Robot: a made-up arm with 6 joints. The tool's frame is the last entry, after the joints.
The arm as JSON. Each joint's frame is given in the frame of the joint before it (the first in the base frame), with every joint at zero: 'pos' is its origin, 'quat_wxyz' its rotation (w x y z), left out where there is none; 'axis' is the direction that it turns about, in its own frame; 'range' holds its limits. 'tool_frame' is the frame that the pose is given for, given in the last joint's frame.
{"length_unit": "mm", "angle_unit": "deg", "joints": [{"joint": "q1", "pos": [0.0, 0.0, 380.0], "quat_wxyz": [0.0, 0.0, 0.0, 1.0], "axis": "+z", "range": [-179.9, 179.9]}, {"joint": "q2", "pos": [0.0, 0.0, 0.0], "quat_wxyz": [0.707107, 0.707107, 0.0, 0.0], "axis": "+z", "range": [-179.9, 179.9]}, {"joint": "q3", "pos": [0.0, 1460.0, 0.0], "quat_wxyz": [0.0, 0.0, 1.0, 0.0], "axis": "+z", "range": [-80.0, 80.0]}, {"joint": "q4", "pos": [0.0, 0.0, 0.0], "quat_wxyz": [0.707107, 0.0, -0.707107, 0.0], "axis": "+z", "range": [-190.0, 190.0]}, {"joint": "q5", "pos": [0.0, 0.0, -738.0], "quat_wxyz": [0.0, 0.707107, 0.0, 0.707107], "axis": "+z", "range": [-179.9, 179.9]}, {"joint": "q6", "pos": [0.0, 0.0, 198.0], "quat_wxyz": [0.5, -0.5, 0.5, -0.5], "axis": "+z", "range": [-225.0, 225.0]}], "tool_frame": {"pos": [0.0, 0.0, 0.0], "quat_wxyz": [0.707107, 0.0, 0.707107, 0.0]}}
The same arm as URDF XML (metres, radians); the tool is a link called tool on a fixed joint. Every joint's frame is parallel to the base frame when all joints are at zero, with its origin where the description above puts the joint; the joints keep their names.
<robot name="arm">
  <link name="base"/>
  <link name="link1"/>
  <link name="link2"/>
  <link name="link3"/>
  <link name="link4"/>
  <link name="link5"/>
  <link name="link6"/>
  <link name="tool"/>
  <joint name="q1" type="revolute">
    <parent link="base"/>
    <child link="link1"/>
    <origin xyz="0 0 0.38" rpy="0 0 0"/>
    <axis xyz="0 0 1"/>
    <limit lower="-3.1398" upper="3.1398"/>
  </joint>
  <joint name="q2" type="revolute">
    <parent link="link1"/>
    <child link="link2"/>
    <origin xyz="0 0 0" rpy="0 0 0"/>
    <axis xyz="0 1 0"/>
    <limit lower="-3.1398" upper="3.1398"/>
  </joint>
  <joint name="q3" type="revolute">
    <parent link="link2"/>
    <child link="link3"/>
    <origin xyz="0 0 1.46" rpy="0 0 0"/>
    <axis xyz="0 -1 0"/>
    <limit lower="-1.3963" upper="1.3963"/>
  </joint>
  <joint name="q4" type="revolute">
    <parent link="link3"/>
    <child link="link4"/>
    <origin xyz="0 0 0" rpy="0 0 0"/>
    <axis xyz="-1 0 0"/>
    <limit lower="-3.3161" upper="3.3161"/>
  </joint>
  <joint name="q5" type="revolute">
    <parent link="link4"/>
    <child link="link5"/>
    <origin xyz="0.738 0 0" rpy="0 0 0"/>
    <axis xyz="0 -1 0"/>
    <limit lower="-3.1398" upper="3.1398"/>
  </joint>
  <joint name="q6" type="revolute">
    <parent link="link5"/>
    <child link="link6"/>
    <origin xyz="0 -0.198 0" rpy="0 0 0"/>
    <axis xyz="-1 0 0"/>
    <limit lower="-3.927" upper="3.927"/>
  </joint>
  <joint name="tool_fixed" type="fixed">
    <parent link="link6"/>
    <child link="tool"/>
    <origin xyz="0 0 0" rpy="0 0 0"/>
  </joint>
</robot>

